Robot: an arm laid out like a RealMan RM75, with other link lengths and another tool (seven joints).
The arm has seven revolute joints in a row. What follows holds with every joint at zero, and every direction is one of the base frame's.
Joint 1 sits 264.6 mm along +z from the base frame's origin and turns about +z.
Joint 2 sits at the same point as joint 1 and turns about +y.
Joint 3 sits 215 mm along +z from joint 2 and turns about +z.
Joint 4 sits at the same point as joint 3 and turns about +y.
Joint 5 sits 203.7 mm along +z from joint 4 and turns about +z.
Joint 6 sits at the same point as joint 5 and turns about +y.
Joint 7 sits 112.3 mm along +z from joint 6 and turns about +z.
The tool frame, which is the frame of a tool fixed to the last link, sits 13 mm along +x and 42 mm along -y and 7 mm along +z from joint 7; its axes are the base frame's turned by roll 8.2, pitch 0 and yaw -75.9 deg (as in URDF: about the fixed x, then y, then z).
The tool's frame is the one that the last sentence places.
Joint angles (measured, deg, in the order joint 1, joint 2, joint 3, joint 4, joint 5, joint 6, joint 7), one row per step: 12.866, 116.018, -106.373, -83.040, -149.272, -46.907, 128.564; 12.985, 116.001, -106.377, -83.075, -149.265, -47.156, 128.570; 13.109, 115.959, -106.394, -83.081, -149.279, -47.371, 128.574; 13.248, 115.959, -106.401, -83.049, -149.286, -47.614, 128.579; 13.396, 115.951, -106.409, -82.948, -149.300, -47.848, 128.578; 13.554, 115.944, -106.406, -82.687, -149.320, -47.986, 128.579; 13.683, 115.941, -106.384, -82.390, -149.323, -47.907, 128.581; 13.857, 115.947, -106.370, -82.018, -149.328, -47.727, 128.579; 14.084, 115.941, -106.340, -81.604, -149.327, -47.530, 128.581; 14.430, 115.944, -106.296, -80.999, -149.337, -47.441, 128.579; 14.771, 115.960, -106.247, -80.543, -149.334, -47.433, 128.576; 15.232, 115.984, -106.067, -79.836, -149.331, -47.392, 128.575
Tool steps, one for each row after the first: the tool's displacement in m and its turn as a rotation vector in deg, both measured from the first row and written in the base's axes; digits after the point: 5 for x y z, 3 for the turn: -0.00047, 0.00009, -0.00014, -0.177, -0.085, 0.011; -0.00079, 0.00023, -0.00021, -0.340, -0.216, 0.034; -0.00111, 0.00033, -0.00052, -0.539, -0.322, 0.016; -0.00110, 0.00042, -0.00090, -0.754, -0.469, -0.040; -0.00045, 0.00057, -0.00141, -0.940, -0.640, -0.177; 0.00028, 0.00092, -0.00172, -0.960, -0.721, -0.273; 0.00095, 0.00146, -0.00213, -0.939, -0.790, -0.326; 0.00157, 0.00220, -0.00247, -0.903, -0.870, -0.366; 0.00263, 0.00306, -0.00319, -1.001, -1.062, -0.509; 0.00300, 0.00390, -0.00379, -1.111, -1.203, -0.578; 0.00410, 0.00522, -0.00424, -1.168, -1.386, -0.785
